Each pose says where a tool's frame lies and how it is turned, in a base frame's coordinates. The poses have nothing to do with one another.
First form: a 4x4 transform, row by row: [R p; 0 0 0 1], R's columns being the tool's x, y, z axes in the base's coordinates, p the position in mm. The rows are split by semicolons.
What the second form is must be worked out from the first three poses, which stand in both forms.
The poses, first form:
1: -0.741, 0.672, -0.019, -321; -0.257, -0.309, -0.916, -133; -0.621, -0.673, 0.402, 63; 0, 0, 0, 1
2: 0.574, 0.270, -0.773, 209; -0.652, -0.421, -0.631, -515; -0.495, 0.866, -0.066, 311; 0, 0, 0, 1
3: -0.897, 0.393, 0.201, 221; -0.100, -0.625, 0.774, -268; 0.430, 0.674, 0.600, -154; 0, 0, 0, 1
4: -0.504, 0.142, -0.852, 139; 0.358, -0.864, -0.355, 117; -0.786, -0.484, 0.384, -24; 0, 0, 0, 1
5: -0.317, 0.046, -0.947, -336; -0.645, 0.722, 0.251, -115; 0.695, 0.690, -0.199, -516; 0, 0, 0, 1
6: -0.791, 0.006, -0.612, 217; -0.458, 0.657, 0.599, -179; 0.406, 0.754, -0.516, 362; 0, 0, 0, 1
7: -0.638, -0.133, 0.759, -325; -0.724, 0.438, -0.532, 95; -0.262, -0.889, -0.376, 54; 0, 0, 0, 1
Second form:
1:
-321, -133, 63
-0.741, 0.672, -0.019
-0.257, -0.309, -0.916
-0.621, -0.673, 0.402

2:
209, -515, 311
0.574, 0.270, -0.773
-0.652, -0.421, -0.631
-0.495, 0.866, -0.066

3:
221, -268, -154
-0.897, 0.393, 0.201
-0.100, -0.625, 0.774
0.430, 0.674, 0.600

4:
139, 117, -24
-0.504, 0.142, -0.852
0.358, -0.864, -0.355
-0.786, -0.484, 0.384

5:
-336, -115, -516
-0.317, 0.046, -0.947
-0.645, 0.722, 0.251
0.695, 0.690, -0.199

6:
217, -179, 362
-0.791, 0.006, -0.612
-0.458, 0.657, 0.599
0.406, 0.754, -0.516

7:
-325, 95, 54
-0.638, -0.133, 0.759
-0.724, 0.438, -0.532
-0.262, -0.889, -0.376

